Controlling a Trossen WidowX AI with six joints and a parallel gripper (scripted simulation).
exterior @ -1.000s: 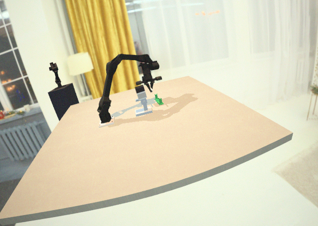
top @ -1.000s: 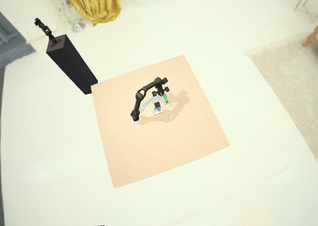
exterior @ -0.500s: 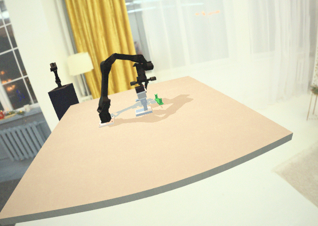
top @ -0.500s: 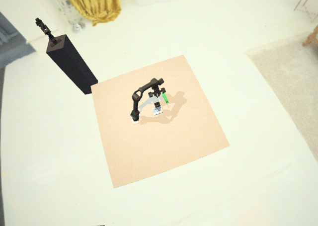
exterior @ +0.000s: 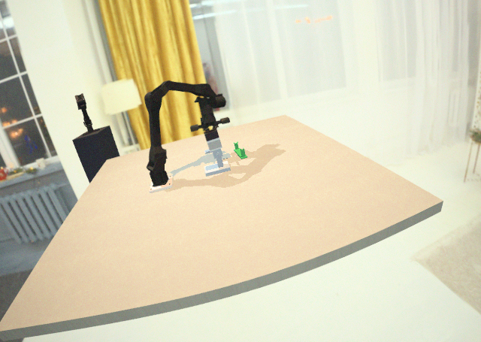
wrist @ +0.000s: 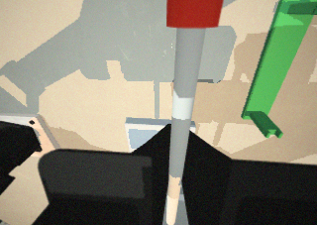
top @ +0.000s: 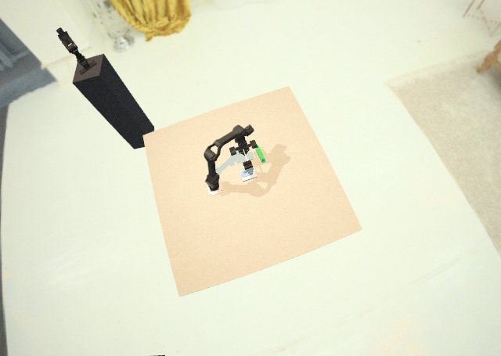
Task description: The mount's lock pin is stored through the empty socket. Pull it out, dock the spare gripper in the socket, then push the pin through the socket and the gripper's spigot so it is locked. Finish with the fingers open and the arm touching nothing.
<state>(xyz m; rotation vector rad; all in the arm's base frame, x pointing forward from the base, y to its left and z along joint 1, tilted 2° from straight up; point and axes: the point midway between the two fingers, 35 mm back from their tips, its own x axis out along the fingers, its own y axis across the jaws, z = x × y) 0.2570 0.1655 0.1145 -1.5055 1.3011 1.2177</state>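
The grey mount is 11 cm to the right of my gripper tip, 4 cm below it and 1 cm ahead of it. Round my gripper tip: spare gripper: 11 cm to the right, 3 cm above, 1 cm ahead; green cradle: 11 cm ahead, 7 cm below, 3 cm to the left.
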